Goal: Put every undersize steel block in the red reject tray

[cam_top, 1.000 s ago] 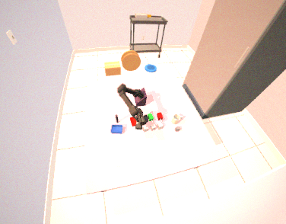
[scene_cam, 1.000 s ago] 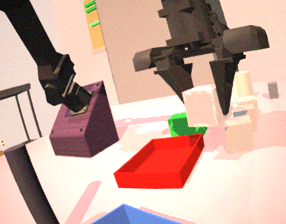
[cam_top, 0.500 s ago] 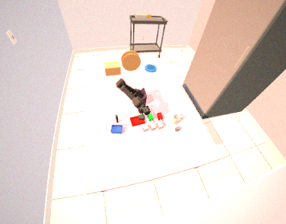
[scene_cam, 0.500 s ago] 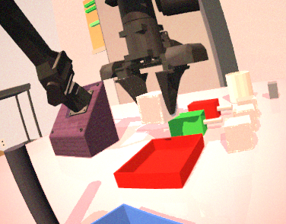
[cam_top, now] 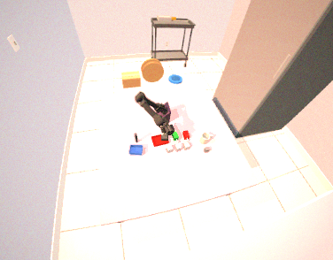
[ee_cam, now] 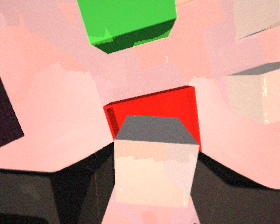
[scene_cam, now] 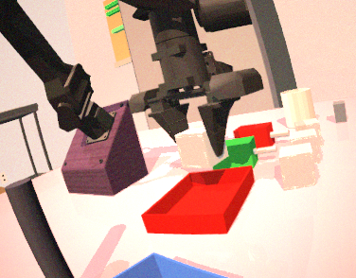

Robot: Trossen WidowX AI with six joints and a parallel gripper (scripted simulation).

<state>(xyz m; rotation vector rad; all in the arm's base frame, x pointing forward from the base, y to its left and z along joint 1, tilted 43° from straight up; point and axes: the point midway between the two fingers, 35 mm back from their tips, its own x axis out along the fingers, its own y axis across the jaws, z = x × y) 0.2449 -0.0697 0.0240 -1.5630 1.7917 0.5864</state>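
Right now my gripper tip is 10 mm short of the red reject tray, 30 mm to the left of it and 50 mm above it. The rest, counted from my gripper tip: red gauge (30 mm ahead, 220 mm to the left, 40 mm below); green GO gauge (20 mm ahead, 120 mm to the left, 40 mm below); blue tray (70 mm ahead, 260 mm to the right, 50 mm below).
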